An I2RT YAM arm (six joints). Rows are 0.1 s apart.
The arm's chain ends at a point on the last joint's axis. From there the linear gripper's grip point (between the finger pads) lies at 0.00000 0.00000 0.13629 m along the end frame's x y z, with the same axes.
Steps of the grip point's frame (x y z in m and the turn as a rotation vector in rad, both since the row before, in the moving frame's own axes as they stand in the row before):
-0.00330, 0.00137, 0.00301, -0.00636, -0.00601, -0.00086
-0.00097, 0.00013, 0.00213, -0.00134, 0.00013, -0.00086
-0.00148, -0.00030, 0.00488, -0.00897, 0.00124, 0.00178
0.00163, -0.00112, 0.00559, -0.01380, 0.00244, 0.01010
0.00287, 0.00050, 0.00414, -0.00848, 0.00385, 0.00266
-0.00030, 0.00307, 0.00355, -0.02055, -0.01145, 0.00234
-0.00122, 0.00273, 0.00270, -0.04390, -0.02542, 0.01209
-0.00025, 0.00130, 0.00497, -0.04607, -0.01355, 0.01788
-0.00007, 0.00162, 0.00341, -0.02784, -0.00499, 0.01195
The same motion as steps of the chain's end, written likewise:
-0.00248, 0.00050, 0.00302, -0.00636, -0.00601, -0.00086
-0.00099, -0.00005, 0.00213, -0.00134, 0.00013, -0.00086
-0.00165, -0.00152, 0.00489, -0.00897, 0.00124, 0.00178
0.00131, -0.00300, 0.00560, -0.01380, 0.00244, 0.01010
0.00235, -0.00066, 0.00415, -0.00848, 0.00385, 0.00266
0.00126, 0.00027, 0.00359, -0.02055, -0.01145, 0.00234
0.00228, -0.00323, 0.00288, -0.04390, -0.02542, 0.01209
0.00165, -0.00496, 0.00513, -0.04607, -0.01355, 0.01788
0.00063, -0.00217, 0.00346, -0.02784, -0.00499, 0.01195

